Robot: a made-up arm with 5 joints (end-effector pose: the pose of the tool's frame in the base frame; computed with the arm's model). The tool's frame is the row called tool. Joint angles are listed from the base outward.
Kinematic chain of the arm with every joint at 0, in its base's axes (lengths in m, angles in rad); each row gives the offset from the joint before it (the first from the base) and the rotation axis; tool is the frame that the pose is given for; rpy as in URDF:
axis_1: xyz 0 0 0.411 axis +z
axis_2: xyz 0 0 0 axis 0 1 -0.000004
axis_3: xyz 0.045 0 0.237 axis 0 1 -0.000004
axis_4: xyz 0.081 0 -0.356 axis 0 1 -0.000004
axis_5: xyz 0.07 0 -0.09 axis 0 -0.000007 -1
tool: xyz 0 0 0 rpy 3.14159 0 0
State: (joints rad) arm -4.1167 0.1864 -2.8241 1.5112 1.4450
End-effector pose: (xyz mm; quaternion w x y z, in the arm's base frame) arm -168.6 248.7 1010.9 0.5193 -0.7911 -0.2984 0.1243
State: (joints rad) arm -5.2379 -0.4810 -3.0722 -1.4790 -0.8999
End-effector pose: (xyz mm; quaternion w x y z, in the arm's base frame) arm -175.5 -302.6 841.0 0.0425 0.4565 0.6699 -0.5840
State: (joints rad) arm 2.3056 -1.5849 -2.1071 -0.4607 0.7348
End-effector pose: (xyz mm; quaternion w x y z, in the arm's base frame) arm 406.5 -449.8 702.2 0.8738 0.3424 0.3424 -0.0442
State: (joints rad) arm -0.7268 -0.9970 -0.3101 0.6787 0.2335
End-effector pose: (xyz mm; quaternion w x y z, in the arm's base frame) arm 224.0 -199.2 531.2 0.0755 0.8435 -0.4393 0.2997
